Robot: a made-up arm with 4 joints.
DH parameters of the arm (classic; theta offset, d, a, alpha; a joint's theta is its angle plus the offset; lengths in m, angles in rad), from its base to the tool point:
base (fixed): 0 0 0 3.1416
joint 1: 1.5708 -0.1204 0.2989 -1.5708
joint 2: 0 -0.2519 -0.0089 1.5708
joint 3: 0 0.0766 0.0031 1.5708
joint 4: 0 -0.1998 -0.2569 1.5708
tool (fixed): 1.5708 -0.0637 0 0
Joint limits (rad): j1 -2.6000..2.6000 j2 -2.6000..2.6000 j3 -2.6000..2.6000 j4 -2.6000..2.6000
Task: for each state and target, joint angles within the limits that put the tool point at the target. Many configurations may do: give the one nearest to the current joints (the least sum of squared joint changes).
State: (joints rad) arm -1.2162 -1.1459 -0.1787 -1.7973
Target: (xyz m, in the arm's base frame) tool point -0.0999 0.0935 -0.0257
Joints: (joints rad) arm -2.0896 -1.6636 -0.5434 -1.6880
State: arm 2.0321 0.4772 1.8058 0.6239
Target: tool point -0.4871 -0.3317 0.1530
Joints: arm 2.1644 0.3441 2.1098 0.7762
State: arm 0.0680 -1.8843 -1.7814 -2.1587
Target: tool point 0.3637 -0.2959 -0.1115
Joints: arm 0.4690 -1.4575 -1.4918 -2.3066
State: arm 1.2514 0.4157 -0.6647 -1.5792
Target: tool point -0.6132 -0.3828 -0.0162
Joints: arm 1.4574 0.5569 -1.2025 -1.8731
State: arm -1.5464 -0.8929 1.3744 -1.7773
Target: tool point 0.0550 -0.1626 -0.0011
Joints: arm -0.7085 -0.7140 0.9413 -2.4837
